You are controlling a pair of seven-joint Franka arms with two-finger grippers.
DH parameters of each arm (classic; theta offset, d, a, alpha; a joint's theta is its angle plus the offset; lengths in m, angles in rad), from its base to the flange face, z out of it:
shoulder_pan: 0 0.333 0 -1.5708
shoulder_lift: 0 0 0 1.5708
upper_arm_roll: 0 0.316 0.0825 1.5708
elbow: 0 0 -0.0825 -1.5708
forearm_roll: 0 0.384 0 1.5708
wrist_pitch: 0 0 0.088 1.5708
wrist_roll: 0 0.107 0 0
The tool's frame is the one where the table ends.
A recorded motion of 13 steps. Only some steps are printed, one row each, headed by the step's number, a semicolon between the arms.
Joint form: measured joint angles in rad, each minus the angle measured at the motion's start. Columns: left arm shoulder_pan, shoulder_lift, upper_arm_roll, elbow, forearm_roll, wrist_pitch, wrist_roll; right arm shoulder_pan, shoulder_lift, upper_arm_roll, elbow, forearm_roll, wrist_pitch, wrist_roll.
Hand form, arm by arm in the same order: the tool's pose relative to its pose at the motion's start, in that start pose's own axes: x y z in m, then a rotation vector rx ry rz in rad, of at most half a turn. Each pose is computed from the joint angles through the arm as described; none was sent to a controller.
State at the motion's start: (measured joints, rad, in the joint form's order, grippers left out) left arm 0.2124 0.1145 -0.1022 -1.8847 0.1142 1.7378 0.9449; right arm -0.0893 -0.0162 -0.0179 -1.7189 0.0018 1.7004 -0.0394
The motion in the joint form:
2: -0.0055 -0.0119 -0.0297 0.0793 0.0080 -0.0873 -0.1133; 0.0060 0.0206 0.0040 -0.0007 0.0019 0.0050 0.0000
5: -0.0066 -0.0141 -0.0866 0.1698 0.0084 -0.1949 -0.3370; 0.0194 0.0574 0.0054 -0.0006 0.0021 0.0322 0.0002
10: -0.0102 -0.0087 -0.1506 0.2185 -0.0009 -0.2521 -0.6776; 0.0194 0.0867 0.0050 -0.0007 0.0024 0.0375 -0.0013
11: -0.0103 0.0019 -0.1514 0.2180 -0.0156 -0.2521 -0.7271; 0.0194 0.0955 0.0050 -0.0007 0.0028 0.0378 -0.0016
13: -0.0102 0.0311 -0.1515 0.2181 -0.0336 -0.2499 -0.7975; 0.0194 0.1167 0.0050 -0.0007 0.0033 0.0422 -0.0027
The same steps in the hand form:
2: 0.0074 0.0131 -0.0383 0.0159 -0.0084 -0.0887; 0.0056 -0.0056 0.0114 0.0021 -0.0163 -0.0097
5: 0.0231 0.0363 -0.0758 0.0183 -0.0206 -0.2671; 0.0169 -0.0139 0.0299 0.0019 -0.0258 -0.0241
10: 0.0472 0.0625 -0.0942 0.0190 -0.0241 -0.5461; 0.0234 -0.0136 0.0464 0.0025 -0.0499 -0.0251
11: 0.0510 0.0614 -0.0889 -0.0007 -0.0246 -0.5921; 0.0252 -0.0136 0.0515 0.0030 -0.0584 -0.0253
13: 0.0585 0.0559 -0.0748 -0.0346 -0.0363 -0.6575; 0.0296 -0.0136 0.0635 0.0037 -0.0752 -0.0262

